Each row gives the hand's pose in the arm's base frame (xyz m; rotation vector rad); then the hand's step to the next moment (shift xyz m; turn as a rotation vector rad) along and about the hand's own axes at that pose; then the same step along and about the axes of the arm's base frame.
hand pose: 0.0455 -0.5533 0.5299 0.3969 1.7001 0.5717
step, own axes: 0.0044 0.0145 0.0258 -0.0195 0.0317 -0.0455
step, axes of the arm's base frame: 0.0236 0.0183 0.0011 -0.0420 0.0081 0.0403
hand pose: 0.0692 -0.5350 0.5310 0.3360 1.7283 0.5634
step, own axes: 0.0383 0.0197 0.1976 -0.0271 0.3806 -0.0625
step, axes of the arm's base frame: 0.1812 0.0733 -0.0519 -0.0834 0.2940 0.2369
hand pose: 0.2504 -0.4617 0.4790 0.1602 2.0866 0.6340
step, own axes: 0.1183 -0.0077 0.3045 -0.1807 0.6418 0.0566
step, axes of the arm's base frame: 0.1810 0.1491 -0.2275 0.0677 0.5099 0.4280
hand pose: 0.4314 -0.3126 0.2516 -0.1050 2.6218 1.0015
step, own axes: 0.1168 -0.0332 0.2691 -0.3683 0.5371 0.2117
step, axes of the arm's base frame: -0.0288 0.1583 -0.2475 0.3071 0.5245 0.3154
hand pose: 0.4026 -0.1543 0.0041 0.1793 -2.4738 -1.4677
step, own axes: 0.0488 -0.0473 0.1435 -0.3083 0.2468 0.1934
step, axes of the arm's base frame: -0.0886 0.0867 -0.0992 0.2473 0.3549 0.0791
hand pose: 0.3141 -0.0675 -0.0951 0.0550 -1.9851 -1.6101
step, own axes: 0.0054 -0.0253 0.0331 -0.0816 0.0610 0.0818
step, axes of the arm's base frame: -0.0275 0.0204 -0.0243 0.0502 0.1198 0.0138
